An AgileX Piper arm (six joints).
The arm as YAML. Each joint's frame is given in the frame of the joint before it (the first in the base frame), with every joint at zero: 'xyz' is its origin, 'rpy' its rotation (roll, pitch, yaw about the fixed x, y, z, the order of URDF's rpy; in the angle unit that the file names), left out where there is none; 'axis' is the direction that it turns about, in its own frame. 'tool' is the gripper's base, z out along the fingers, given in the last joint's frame.
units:
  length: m
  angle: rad
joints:
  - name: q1
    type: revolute
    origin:
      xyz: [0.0, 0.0, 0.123]
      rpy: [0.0, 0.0, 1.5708]
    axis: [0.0, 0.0, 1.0]
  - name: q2
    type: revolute
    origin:
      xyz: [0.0, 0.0, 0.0]
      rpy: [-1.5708, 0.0, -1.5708]
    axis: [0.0, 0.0, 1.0]
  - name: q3
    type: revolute
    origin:
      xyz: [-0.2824, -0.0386, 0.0]
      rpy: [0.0, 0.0, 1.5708]
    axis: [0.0, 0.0, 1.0]
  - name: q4
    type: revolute
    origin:
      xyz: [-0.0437, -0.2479, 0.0]
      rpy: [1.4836, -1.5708, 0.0]
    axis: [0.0, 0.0, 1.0]
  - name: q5
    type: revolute
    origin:
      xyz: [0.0, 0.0, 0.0]
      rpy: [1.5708, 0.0, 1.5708]
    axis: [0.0, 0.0, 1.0]
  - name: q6
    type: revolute
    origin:
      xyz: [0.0, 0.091, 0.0]
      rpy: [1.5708, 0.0, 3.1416]
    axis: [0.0, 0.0, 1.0]
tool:
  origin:
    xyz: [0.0, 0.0, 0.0]
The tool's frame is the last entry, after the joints.
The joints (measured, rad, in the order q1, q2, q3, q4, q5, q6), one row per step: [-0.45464, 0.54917, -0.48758, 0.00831, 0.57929, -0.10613]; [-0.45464, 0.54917, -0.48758, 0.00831, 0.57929, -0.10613]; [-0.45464, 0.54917, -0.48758, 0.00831, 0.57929, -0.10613]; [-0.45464, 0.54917, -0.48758, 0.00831, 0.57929, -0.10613]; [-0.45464, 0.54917, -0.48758, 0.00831, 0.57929, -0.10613]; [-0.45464, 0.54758, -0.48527, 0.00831, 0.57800, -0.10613]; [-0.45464, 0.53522, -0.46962, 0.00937, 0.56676, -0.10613]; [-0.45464, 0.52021, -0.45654, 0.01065, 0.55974, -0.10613]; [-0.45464, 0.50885, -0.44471, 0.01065, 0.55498, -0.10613]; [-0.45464, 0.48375, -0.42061, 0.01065, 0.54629, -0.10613]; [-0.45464, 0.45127, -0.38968, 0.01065, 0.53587, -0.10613]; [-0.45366, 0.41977, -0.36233, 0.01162, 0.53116, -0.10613]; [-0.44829, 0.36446, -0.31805, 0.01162, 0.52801, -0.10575]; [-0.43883, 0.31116, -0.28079, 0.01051, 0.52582, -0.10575]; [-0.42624, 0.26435, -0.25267, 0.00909, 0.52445, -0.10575]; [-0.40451, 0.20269, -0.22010, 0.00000, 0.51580, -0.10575]
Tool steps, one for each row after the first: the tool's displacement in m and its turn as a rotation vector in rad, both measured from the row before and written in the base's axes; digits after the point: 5 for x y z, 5 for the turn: [0.00000, 0.00000, 0.00000, 0.00000, 0.00000, 0.00000]; [0.00000, 0.00000, 0.00000, 0.00000, 0.00000, 0.00000]; [0.00000, 0.00000, 0.00000, 0.00000, 0.00000, 0.00000]; [0.00000, 0.00000, 0.00000, 0.00000, 0.00000, 0.00000]; [-0.00021, 0.00010, -0.00049, -0.00025, -0.00051, -0.00001]; [-0.00154, 0.00080, -0.00295, -0.00254, -0.00761, -0.00007]; [-0.00201, 0.00105, -0.00219, -0.00278, -0.00860, -0.00004]; [-0.00157, 0.00076, -0.00236, -0.00188, -0.00385, -0.00005]; [-0.00343, 0.00167, -0.00476, -0.00425, -0.00871, -0.00009]; [-0.00428, 0.00208, -0.00629, -0.00525, -0.01075, -0.00011]; [-0.00406, 0.00213, -0.00581, -0.00301, -0.00839, 0.00095]; [-0.00671, 0.00375, -0.00972, -0.00588, -0.01291, 0.00515]; [-0.00578, 0.00349, -0.00805, -0.00882, -0.01599, 0.00938]; [-0.00456, 0.00301, -0.00588, -0.00969, -0.01762, 0.01248]; [-0.00528, 0.00341, -0.00606, -0.02351, -0.03088, 0.02087]
